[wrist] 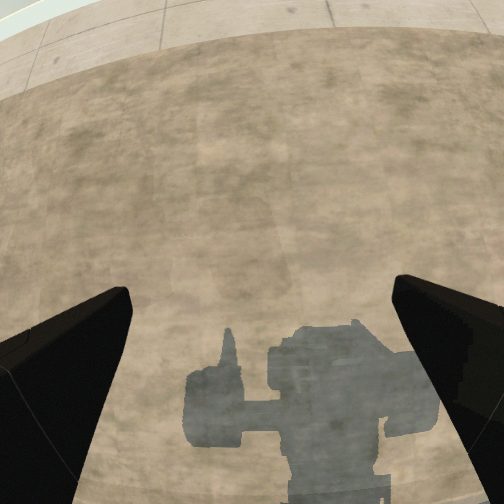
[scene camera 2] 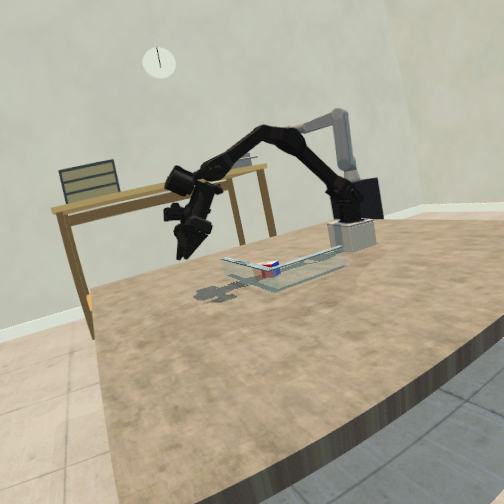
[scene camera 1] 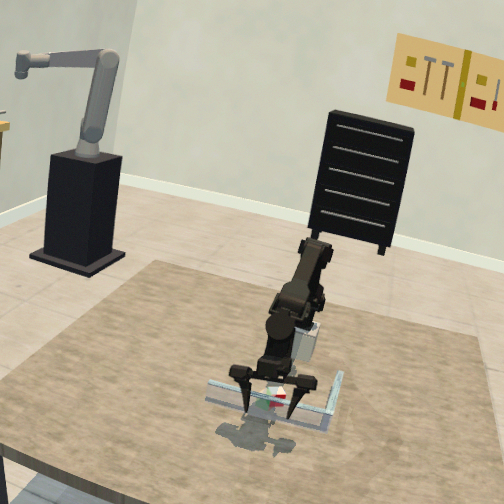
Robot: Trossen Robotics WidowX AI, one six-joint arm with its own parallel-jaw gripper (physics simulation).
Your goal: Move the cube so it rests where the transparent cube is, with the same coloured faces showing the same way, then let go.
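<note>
The cube (scene camera 2: 267,268) is small with red, white and blue faces; it sits on the table inside the corner of a glassy L-shaped bracket (scene camera 2: 290,268). It shows in scene camera 1 (scene camera 1: 277,400) behind my fingers. My gripper (scene camera 1: 274,391) is open and empty, held above the table to the cube's side in scene camera 2 (scene camera 2: 186,245). The wrist view shows only my two dark fingertips (wrist: 255,390), the bare table and my shadow. I cannot make out a separate transparent cube.
A second grey arm on a black pedestal (scene camera 1: 78,205) stands off the table. A black drawer cabinet (scene camera 1: 360,180) is by the far wall. A wooden table (scene camera 2: 150,200) stands behind. The table's near edge curves in scene camera 2.
</note>
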